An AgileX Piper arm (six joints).
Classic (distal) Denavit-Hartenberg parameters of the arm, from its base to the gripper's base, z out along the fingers. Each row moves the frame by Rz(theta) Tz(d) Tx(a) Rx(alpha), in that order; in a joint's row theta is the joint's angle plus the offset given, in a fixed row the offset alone. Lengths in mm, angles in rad.
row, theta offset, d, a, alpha
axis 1, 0, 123, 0, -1.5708
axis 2, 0.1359, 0, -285.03, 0
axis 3, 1.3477, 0, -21.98, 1.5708
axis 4, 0, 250.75, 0, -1.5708
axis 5, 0, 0, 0, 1.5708
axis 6, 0, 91, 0, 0
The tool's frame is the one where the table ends.
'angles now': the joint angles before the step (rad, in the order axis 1, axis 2, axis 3, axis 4, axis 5, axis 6). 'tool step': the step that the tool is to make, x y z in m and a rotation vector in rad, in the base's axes. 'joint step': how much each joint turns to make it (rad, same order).
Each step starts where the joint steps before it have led.
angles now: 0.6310, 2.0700, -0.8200, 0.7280, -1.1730, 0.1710
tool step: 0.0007, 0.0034, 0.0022, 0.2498, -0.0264, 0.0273
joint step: -0.0030, 0.0000, 0.0000, -0.0570, -0.0110, 0.2690
